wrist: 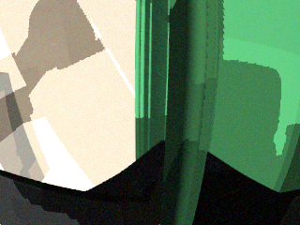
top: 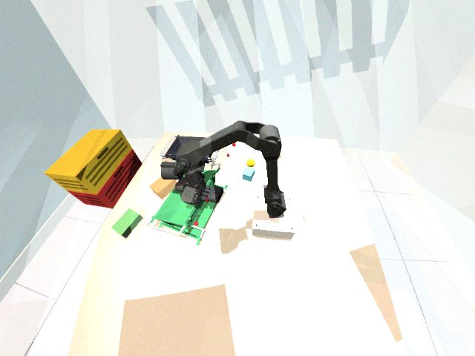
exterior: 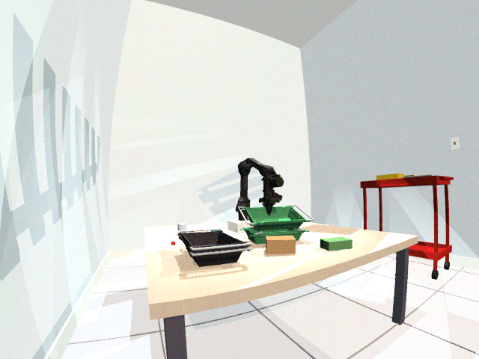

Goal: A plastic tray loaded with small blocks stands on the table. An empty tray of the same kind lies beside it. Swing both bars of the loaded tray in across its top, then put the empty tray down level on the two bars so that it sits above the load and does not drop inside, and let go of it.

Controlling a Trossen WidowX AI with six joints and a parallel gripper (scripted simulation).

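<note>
Now: the green tray 8 cm ahead of my gripper tip and 3 cm to the right of it. Also, from my gripper tip: yellow piece (32 cm to the right, 23 cm behind, 12 cm below); then tan box (25 cm ahead, 18 cm to the right, 10 cm below); then cyan block (22 cm to the right, 21 cm behind, 11 cm below).
</note>
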